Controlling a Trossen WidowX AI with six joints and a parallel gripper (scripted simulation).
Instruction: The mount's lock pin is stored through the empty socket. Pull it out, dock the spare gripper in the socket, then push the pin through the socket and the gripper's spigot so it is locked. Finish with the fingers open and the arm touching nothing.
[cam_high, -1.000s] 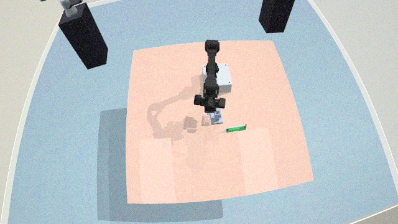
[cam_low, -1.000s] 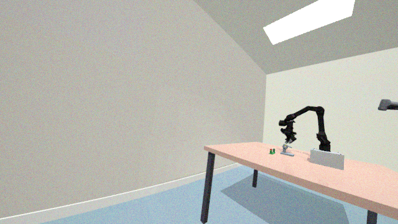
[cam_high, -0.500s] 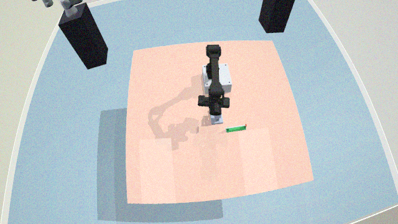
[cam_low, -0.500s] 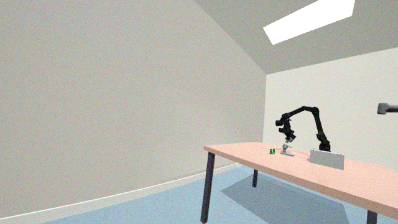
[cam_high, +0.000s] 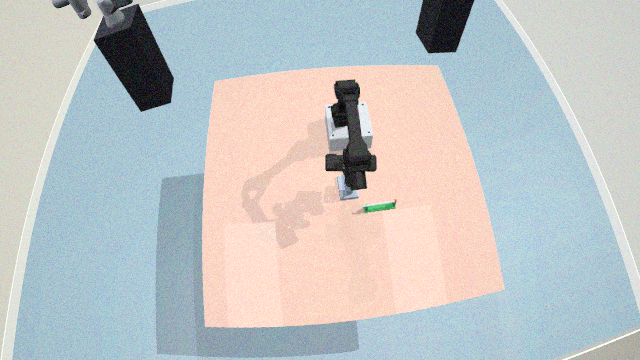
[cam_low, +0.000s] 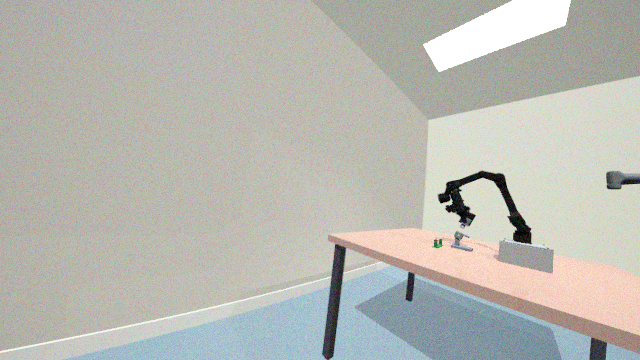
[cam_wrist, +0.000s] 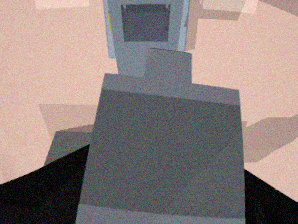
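My gripper tip is now 15 cm above the green cradle, 13 cm short of it and 12 cm to the right of it. Round my gripper tip: spare gripper: 1 cm above; then mount socket: 12 cm below, 2 cm ahead, 1 cm to the left.
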